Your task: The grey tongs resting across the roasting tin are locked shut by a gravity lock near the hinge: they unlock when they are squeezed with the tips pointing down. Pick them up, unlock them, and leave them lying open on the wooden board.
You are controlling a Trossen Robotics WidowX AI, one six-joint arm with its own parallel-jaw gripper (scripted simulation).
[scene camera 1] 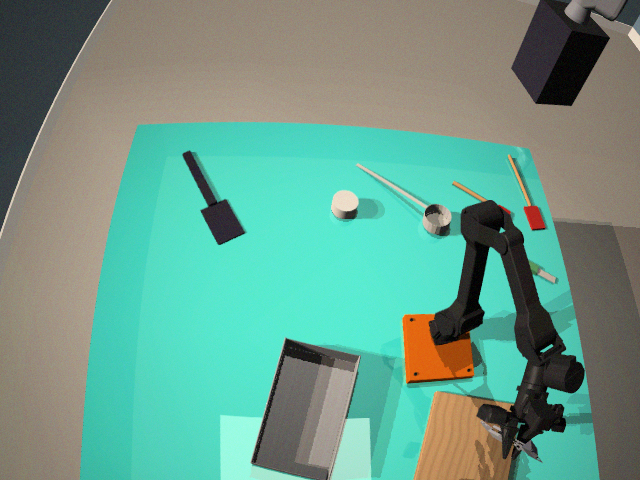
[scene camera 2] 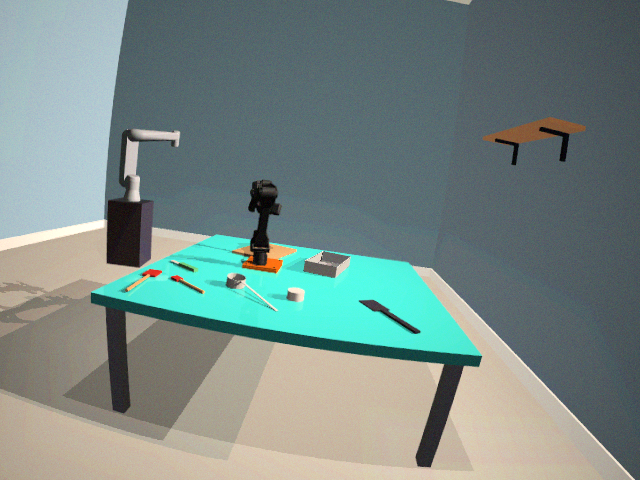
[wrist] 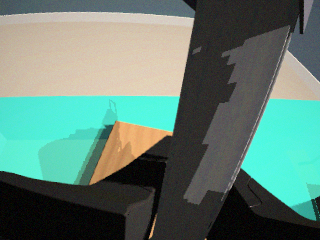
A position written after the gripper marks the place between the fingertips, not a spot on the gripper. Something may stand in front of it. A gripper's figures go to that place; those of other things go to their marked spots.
Scene:
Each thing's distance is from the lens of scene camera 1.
gripper (scene camera 1: 508, 459): 95 cm
grey roasting tin (scene camera 1: 305, 412): 109 cm

